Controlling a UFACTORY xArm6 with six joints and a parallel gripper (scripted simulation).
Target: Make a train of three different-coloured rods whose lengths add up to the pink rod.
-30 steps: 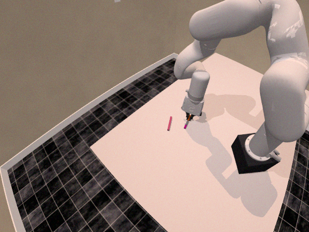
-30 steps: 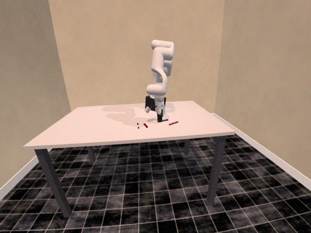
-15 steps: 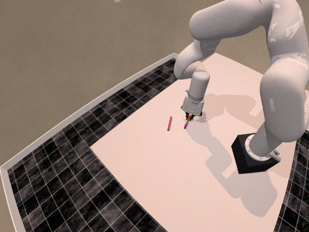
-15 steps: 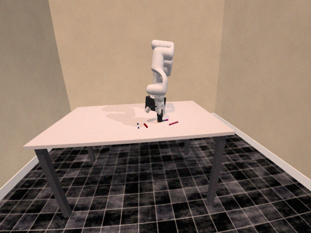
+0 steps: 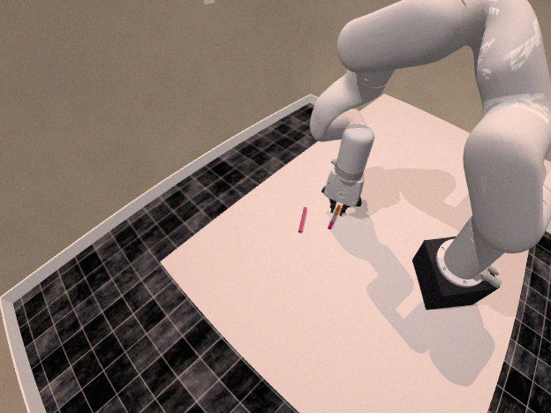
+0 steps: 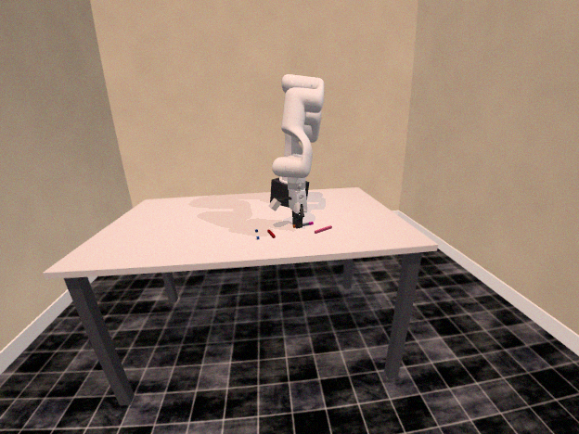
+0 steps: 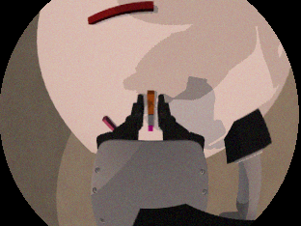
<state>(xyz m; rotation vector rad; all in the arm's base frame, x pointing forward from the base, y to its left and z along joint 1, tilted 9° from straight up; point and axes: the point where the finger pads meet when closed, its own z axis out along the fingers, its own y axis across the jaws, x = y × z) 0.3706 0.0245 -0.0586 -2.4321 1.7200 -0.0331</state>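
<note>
My gripper is now 20 mm above the orange rod. From my hand the other things lie so: magenta rod 20 mm behind, 60 mm to the left, 20 mm below; then grey rod 10 mm behind, 40 mm to the left, 20 mm below; then pink rod 50 mm ahead, 110 mm to the left, 20 mm below.
</note>
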